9 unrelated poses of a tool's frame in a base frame.
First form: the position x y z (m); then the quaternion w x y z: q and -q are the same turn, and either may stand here.
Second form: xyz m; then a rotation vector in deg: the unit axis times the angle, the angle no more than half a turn. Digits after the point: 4 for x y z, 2 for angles.
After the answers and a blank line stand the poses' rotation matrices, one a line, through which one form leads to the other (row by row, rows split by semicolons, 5 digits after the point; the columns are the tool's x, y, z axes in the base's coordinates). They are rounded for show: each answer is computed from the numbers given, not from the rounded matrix.
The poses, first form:
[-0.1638 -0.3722 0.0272 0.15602 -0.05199 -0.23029 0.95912]
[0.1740 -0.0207 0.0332 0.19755 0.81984 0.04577 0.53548]
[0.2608 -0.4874 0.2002 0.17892 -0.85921 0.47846 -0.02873]
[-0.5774 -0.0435 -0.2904 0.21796 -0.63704 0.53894 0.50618]
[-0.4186 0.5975 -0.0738 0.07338 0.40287 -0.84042 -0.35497]
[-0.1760 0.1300 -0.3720 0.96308 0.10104 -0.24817 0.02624]
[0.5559 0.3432 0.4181 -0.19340 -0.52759 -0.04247 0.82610]
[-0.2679 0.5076 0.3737 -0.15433 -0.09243 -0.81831 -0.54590]
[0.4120 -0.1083 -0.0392 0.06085 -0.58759 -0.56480 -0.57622]
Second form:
[-0.1638 -0.3722 0.0272 -8.53 -37.78 157.35]
[0.1740 -0.0207 0.0332 131.48 7.34 85.88]
[0.2608 -0.4874 0.2002 -139.19 77.51 -4.65]
[-0.5774 -0.0435 -0.2904 -101.06 85.49 80.30]
[-0.4186 0.5975 -0.0738 69.31 -144.59 -61.07]
[-0.1760 0.1300 -0.3720 11.72 -28.79 3.04]
[0.5559 0.3432 0.4181 84.80 6.83 -132.78]
[-0.2679 0.5076 0.3737 15.18 134.38 89.64]
[0.4120 -0.1083 -0.0392 -101.86 -97.91 -99.88]

-0.94591 -0.27534 -0.17159; 0.32323 -0.84525 -0.42553; -0.02787 -0.45798 0.88853
0.42233 -0.13652 0.89610; 0.28662 -0.91776 -0.27490; 0.85993 0.37294 -0.34847
0.54050 -0.81191 0.22058; -0.83247 -0.47813 0.27997; -0.12184 -0.33495 -0.93432
-0.09335 -0.90731 -0.40998; -0.46600 -0.32407 0.82330; -0.87985 0.26790 -0.39255
-0.66462 -0.62507 -0.40935; -0.72926 0.42338 0.53752; -0.16267 0.65577 -0.73722
0.87545 -0.10069 -0.47271; 0.00039 0.97820 -0.20764; 0.48331 0.18159 0.85641
-0.36849 0.36435 -0.85526; -0.27472 -0.92159 -0.27424; -0.88811 0.13390 0.43969
-0.93528 -0.01722 0.35349; 0.31977 0.38690 0.86490; -0.15166 0.92196 -0.35635
-0.30207 0.73387 0.60843; 0.59362 -0.35459 0.72241; 0.74590 0.57939 -0.32853

